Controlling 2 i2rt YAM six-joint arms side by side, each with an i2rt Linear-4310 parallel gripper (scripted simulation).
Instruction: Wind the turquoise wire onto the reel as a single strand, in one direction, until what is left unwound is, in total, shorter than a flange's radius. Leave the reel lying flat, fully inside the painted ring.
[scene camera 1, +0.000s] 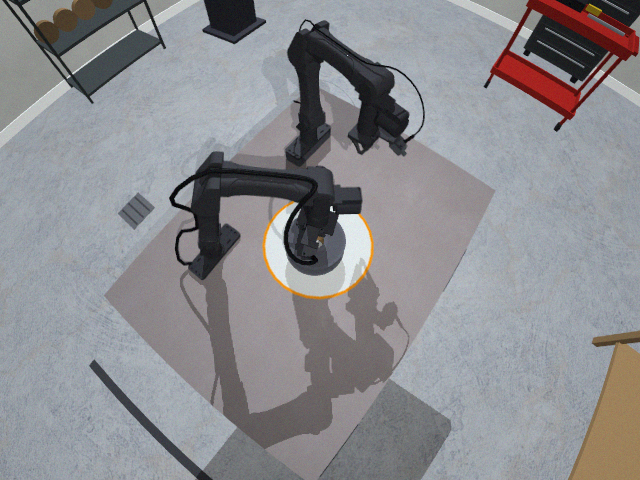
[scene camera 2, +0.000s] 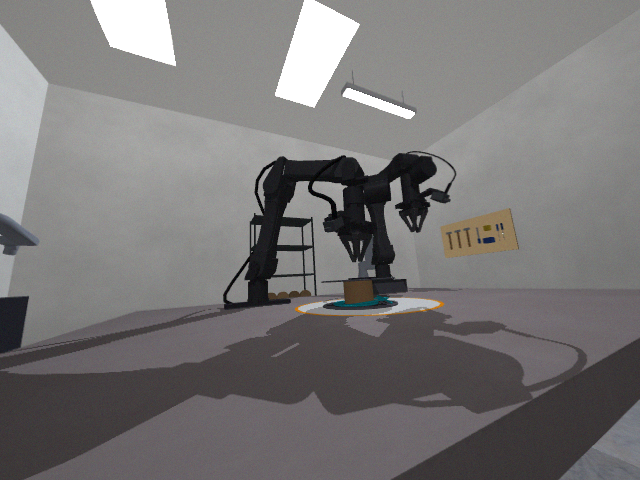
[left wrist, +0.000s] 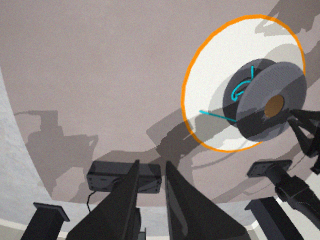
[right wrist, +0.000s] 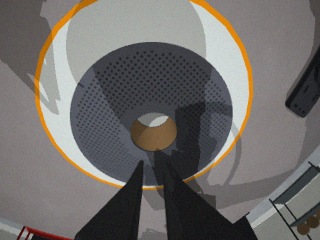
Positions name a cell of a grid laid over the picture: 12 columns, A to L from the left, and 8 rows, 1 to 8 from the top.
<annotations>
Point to my right gripper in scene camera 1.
At F4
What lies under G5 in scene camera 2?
A reel.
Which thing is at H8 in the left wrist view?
My left gripper.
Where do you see a reel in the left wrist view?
K3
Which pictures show my left gripper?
Scene camera 1, scene camera 2 and the left wrist view only.
</annotations>
